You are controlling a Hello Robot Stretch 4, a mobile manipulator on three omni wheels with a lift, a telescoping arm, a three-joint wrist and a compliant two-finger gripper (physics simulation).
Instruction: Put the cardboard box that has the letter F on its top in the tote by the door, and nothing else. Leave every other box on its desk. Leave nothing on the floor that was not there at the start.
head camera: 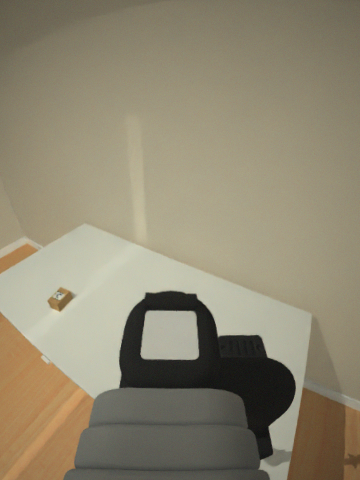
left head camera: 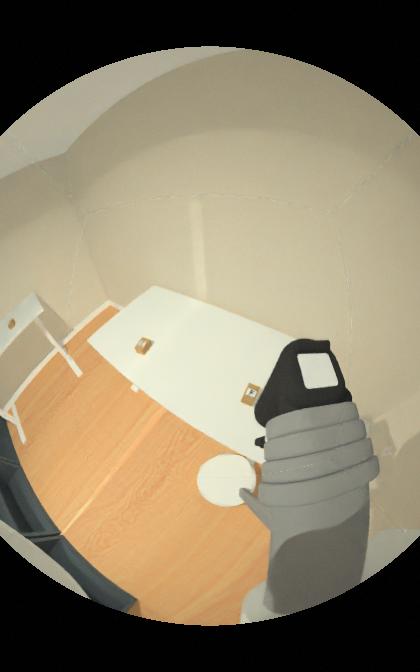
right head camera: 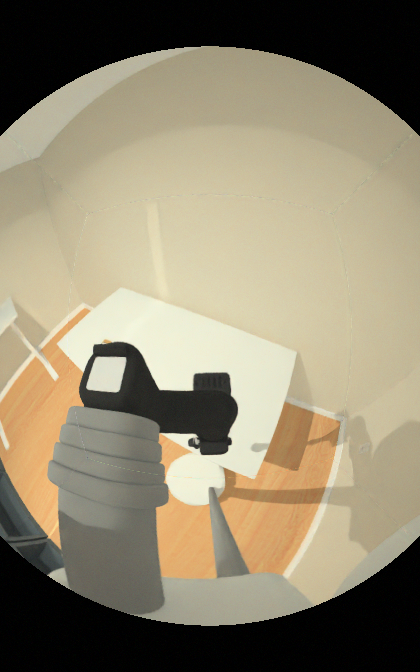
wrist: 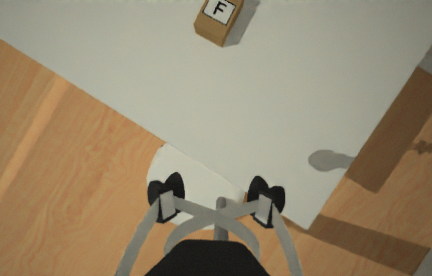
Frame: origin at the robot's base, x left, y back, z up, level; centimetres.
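Seen in the pictures: gripper, fingertip midpoint: [wrist: 216, 189]; robot's base, link origin: [wrist: 200, 173].
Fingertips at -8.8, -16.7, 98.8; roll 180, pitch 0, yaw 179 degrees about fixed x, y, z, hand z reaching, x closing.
Pixels of each thing's top centre, then the offset from my fingertips to it, as dx, dy, dz. "spot": a spot on its surface instead. Level surfaces: height alone.
- top, surface spot: [wrist: 218, 21] spot: +0.9, -25.1, -24.6
- white desk, surface height: dz -29.6
- box, top centre: [head camera: 58, 295] +61.4, -56.0, -24.5
The cardboard box with the letter F on top [left head camera: 250, 394] [wrist: 218, 21] lies on the white desk [head camera: 240, 300] [left head camera: 200, 340] [right head camera: 200, 340] [wrist: 125, 75]; in the wrist view it is cut by the top edge. My gripper [wrist: 216, 189] is open with nothing between its fingertips. In the wrist view its fingertips show over the desk's front edge and the white disc, with the F box farther up the picture, apart from them. In the head view the arm and wrist hide the F box. The tote by the door is not identifiable in these views.
Another box [head camera: 60, 299] [left head camera: 143, 346] lies on the same desk, toward its left end. A second desk [left head camera: 25, 312] at the left bears a small box [left head camera: 12, 324]. Dark bins [left head camera: 30, 505] stand at the lower left. A wall rises behind the desk.
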